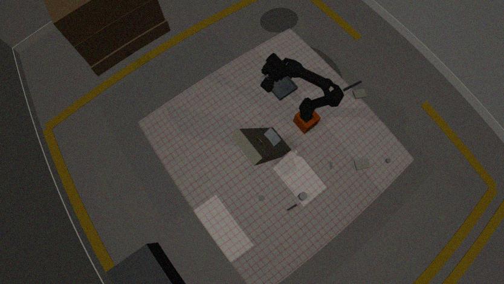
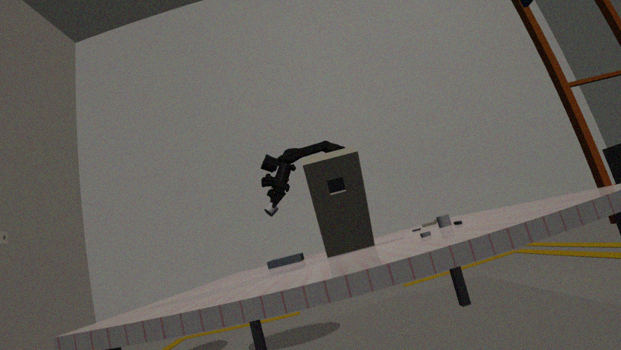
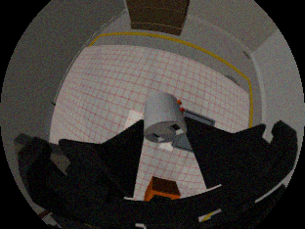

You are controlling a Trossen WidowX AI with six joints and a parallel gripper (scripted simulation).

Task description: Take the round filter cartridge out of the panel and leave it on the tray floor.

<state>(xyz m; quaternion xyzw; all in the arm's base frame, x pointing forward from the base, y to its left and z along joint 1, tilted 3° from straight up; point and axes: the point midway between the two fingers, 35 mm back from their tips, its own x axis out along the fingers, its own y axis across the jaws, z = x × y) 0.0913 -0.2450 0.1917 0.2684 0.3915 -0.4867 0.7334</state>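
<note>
Now: gripper tip 24 cm above the tray, 16 cm past it and 1 cm to the left of it. The rest, counted from my gripper tip: dark bar: 63 cm to the left, 28 cm ahead, 24 cm below; service panel: 27 cm to the left, 22 cm ahead, 7 cm below; round filter cartridge: right at my gripper tip.
</note>
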